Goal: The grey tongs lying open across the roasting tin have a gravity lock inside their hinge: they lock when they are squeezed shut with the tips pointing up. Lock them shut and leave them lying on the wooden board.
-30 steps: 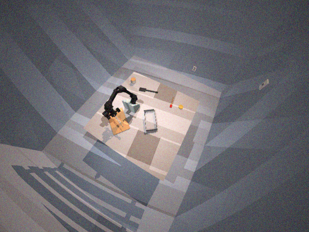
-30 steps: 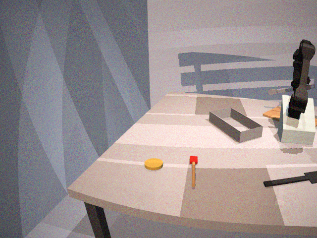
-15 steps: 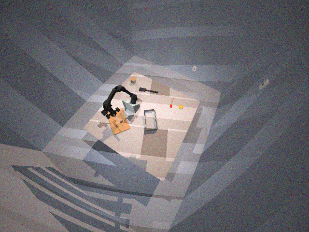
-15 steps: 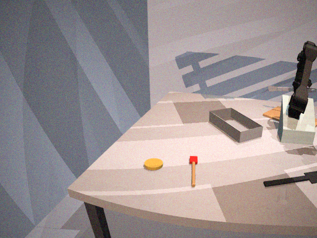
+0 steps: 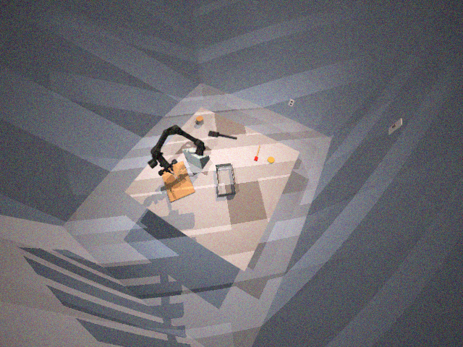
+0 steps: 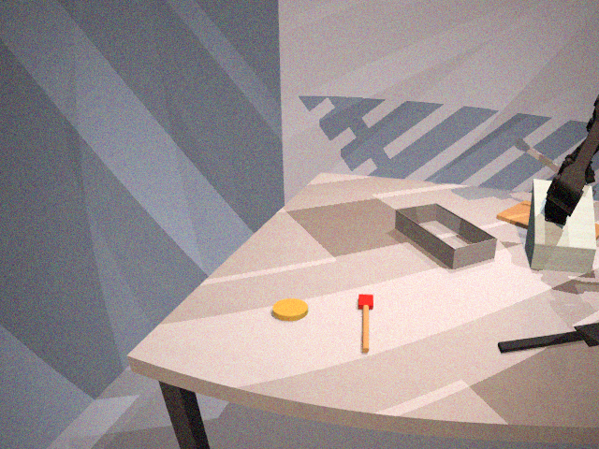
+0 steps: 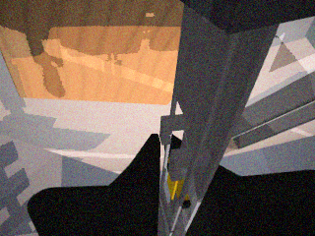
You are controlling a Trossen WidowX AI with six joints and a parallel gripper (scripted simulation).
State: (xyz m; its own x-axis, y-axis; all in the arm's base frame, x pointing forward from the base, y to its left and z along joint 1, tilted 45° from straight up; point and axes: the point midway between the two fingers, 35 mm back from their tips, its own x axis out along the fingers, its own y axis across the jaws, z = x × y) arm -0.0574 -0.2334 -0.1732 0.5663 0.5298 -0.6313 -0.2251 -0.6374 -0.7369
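The yellow mark lies 4 cm behind my gripper tip, 1 cm to the left of it and 3 cm above it. The rest, counted from my gripper tip: grey roasting tin (36 cm ahead, 26 cm to the left, 12 cm below); wooden board (1 cm behind, 1 cm to the right, 14 cm below); black spatula (1 cm ahead, 68 cm to the left, 15 cm below).
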